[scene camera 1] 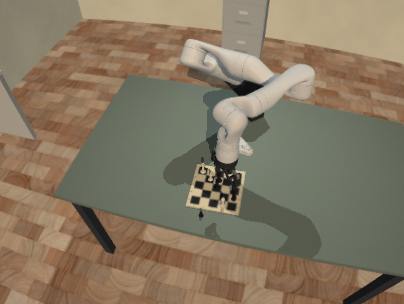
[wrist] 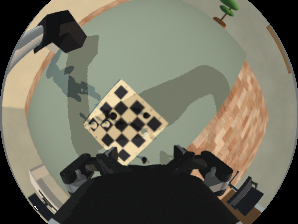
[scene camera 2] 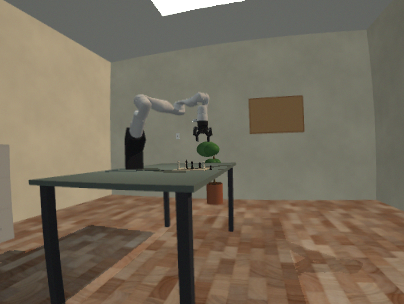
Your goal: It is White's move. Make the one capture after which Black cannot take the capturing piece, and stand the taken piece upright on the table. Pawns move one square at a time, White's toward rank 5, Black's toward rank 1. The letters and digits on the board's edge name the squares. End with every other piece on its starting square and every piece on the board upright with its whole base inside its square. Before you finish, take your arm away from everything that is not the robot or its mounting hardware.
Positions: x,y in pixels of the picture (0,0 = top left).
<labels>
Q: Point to a chessboard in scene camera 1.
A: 202,195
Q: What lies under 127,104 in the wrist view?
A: A chessboard.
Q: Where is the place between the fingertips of my gripper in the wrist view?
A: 145,152
</labels>
